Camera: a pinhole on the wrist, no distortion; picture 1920 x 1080 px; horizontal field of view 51.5 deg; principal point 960.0 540.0 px. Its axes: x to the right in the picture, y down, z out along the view. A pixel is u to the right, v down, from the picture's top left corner.
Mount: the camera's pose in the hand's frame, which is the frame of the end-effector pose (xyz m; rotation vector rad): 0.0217 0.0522 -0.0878 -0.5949 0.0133 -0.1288
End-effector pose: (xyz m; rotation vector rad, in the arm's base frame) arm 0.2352 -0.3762 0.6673 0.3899 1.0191 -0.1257
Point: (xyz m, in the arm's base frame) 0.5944 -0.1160 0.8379
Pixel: 996 860
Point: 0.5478 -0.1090 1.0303
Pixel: 293 776
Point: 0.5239 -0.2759 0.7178
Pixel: 1464 244
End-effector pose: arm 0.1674 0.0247 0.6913 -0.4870 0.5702 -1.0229
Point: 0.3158 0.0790 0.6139
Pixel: 898 795
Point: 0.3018 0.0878 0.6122
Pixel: 739 816
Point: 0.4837 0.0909 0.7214
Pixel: 1110 309
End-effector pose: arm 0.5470 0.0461 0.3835 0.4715 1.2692 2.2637
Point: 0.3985 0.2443 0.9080
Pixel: 1712 846
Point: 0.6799 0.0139 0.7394
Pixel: 188 547
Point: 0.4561 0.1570 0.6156
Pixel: 1840 420
